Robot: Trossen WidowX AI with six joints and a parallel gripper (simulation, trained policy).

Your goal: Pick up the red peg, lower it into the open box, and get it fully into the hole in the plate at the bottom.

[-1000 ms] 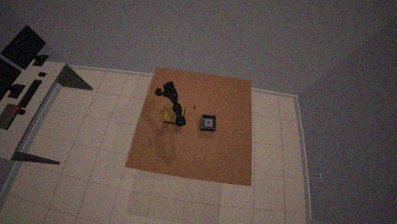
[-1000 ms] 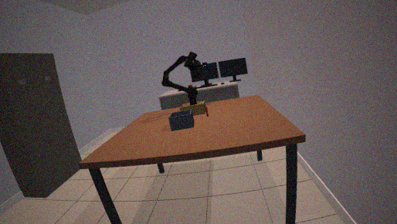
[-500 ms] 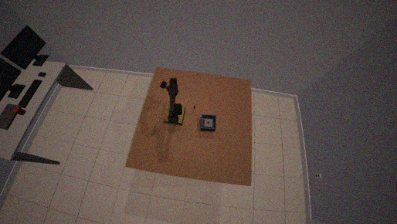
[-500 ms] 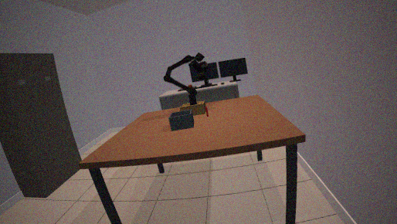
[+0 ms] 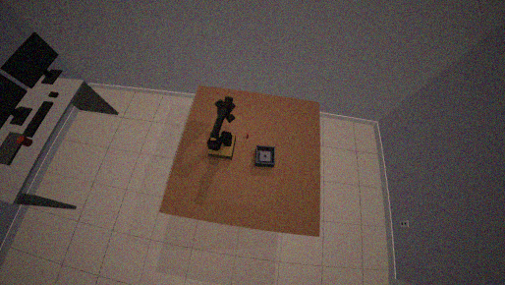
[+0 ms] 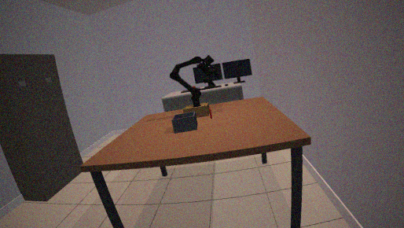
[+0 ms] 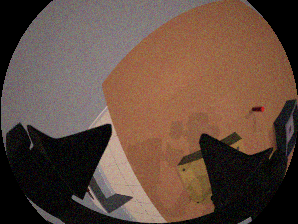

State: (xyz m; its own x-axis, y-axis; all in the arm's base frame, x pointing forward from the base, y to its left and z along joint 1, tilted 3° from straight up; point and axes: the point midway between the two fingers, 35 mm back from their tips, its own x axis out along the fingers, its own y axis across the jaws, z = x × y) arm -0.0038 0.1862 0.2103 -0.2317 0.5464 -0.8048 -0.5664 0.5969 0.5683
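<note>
The red peg is 20 cm ahead of my gripper tip, 12 cm to the right of it and 23 cm below it. From my gripper tip the other things lie so: plate (34 cm ahead, 32 cm to the right, 22 cm below); then dark box (34 cm ahead, 32 cm to the right, 24 cm below).
</note>
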